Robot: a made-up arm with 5 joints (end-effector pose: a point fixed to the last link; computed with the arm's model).
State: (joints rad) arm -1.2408 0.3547 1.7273 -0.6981 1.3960
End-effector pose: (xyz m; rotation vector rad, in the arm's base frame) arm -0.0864 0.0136 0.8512 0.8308 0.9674 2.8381
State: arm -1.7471 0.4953 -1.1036 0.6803 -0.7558
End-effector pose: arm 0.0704 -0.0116 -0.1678 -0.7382 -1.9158 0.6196
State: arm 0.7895 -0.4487 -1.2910 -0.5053 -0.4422
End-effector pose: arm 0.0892 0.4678 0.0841 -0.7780 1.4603 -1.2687
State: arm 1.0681 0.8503 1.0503 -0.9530 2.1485
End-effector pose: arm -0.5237 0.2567 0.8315 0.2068 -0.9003 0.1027
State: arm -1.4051 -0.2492 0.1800 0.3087 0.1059
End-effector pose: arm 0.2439 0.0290 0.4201 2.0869 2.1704 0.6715
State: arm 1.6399 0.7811 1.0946 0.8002 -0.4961
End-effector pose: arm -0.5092 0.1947 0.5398 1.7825 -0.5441 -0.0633
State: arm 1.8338 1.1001 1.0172 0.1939 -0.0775
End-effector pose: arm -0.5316 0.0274 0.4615 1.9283 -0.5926 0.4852
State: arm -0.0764 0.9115 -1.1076 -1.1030 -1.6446
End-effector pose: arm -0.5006 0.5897 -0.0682 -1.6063 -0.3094 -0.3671
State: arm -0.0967 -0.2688 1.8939 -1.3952 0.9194
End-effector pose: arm -0.0083 -0.1237 0.7373 1.0954 0.9394 2.4704
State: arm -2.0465 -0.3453 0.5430 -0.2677 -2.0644
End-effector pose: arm -0.1491 -0.0836 1.0300 1.0720 0.5978 -2.4726
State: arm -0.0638 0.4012 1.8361 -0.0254 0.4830
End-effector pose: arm 0.0362 0.0548 0.7028 0.1790 -1.4067 -1.9377
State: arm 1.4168 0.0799 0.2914 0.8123 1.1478
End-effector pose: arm -0.4987 0.0444 0.7091 0.7344 -1.0314 0.9357
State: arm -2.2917 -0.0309 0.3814 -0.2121 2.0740
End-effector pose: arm 0.3385 -0.1220 0.7600 1.7007 0.0105 2.4769
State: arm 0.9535 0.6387 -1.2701 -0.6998 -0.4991
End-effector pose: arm -0.3512 0.3338 -0.1204 -1.6911 0.3048 -0.6192
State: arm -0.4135 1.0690 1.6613 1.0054 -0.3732
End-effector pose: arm 0.1994 0.2522 0.5841 0.5585 -1.2277 -1.7787
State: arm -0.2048 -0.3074 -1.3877 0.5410 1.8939
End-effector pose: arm 0.0884 0.5850 -0.1513 -2.0843 -0.5683 -0.0880
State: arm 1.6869 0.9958 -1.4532 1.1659 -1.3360
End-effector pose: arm -0.1534 0.1079 -0.3241 -2.0653 -0.5042 -1.3178
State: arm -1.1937 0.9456 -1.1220 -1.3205 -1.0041
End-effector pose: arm 0.1677 0.5428 -0.0352 -1.3237 1.0600 -1.3288
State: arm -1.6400 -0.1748 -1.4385 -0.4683 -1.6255
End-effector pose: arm 0.2800 -0.3123 -0.0809 0.7103 -1.7029 1.9674
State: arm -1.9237 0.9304 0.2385 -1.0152 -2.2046
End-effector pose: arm 0.5188 0.0035 0.7249 -0.2597 1.0354 -2.0217
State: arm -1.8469 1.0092 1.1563 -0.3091 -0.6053
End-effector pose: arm 0.1952 -0.3119 0.4518 1.7059 1.9094 0.5160
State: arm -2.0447 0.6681 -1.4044 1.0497 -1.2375
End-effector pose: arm -0.0797 -0.0276 -0.2889 -0.4972 -1.8358 0.4051
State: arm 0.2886 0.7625 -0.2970 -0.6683 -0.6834
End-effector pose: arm -0.2452 0.6429 0.2175 -1.4428 1.5679 -0.3379
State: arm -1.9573 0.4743 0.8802 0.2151 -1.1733
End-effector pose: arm 0.0624 -0.3873 0.6129 1.5030 1.6885 -0.1967
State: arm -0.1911 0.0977 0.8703 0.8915 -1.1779
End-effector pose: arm 0.2463 0.3447 0.6560 -0.4607 2.3315 1.2026
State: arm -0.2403 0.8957 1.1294 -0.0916 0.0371
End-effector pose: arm 0.0879 0.4356 0.5049 0.1682 -2.2860 -1.0713
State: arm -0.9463 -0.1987 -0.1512 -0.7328 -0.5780
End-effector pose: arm 0.3221 0.0025 0.5113 0.9441 1.7695 -1.3067
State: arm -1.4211 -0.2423 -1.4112 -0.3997 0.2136
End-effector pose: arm -0.0607 -0.1061 -0.0724 -1.5321 -1.3385 1.4231
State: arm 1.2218 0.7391 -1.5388 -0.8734 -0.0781
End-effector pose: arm -0.2321 0.2193 -0.1626 -1.6197 0.0719 -0.5093
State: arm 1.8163 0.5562 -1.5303 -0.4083 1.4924
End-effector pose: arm 0.0323 -0.0853 -0.2463 -1.1907 1.7679 -0.9526
